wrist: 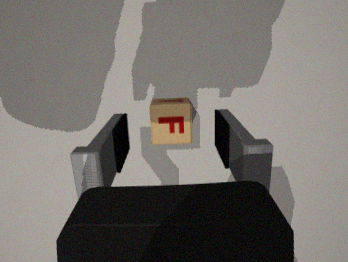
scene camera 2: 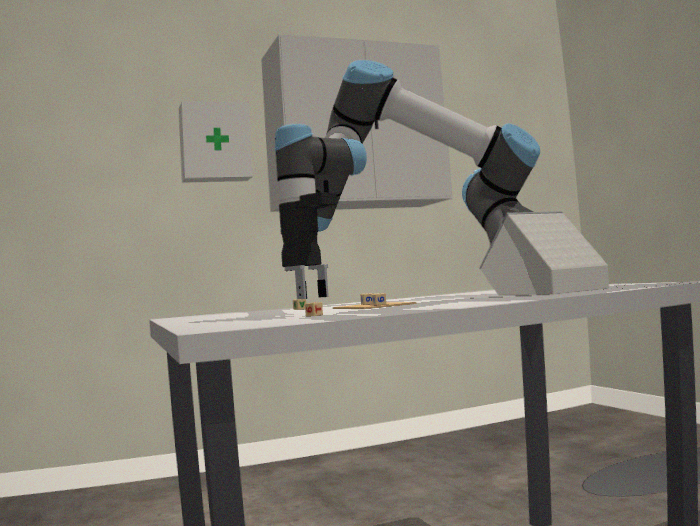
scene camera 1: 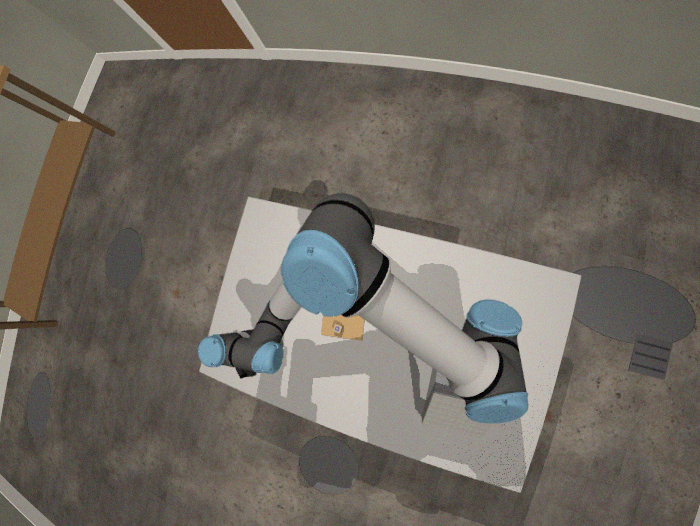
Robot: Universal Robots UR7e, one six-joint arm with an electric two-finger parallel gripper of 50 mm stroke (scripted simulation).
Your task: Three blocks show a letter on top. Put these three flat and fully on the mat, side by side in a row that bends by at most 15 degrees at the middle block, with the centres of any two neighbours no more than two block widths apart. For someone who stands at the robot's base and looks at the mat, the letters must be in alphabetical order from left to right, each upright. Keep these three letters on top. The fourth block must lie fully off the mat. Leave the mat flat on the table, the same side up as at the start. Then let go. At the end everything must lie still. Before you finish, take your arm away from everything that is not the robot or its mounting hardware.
I see my gripper and a tan mat.
My gripper shows as well in the wrist view.
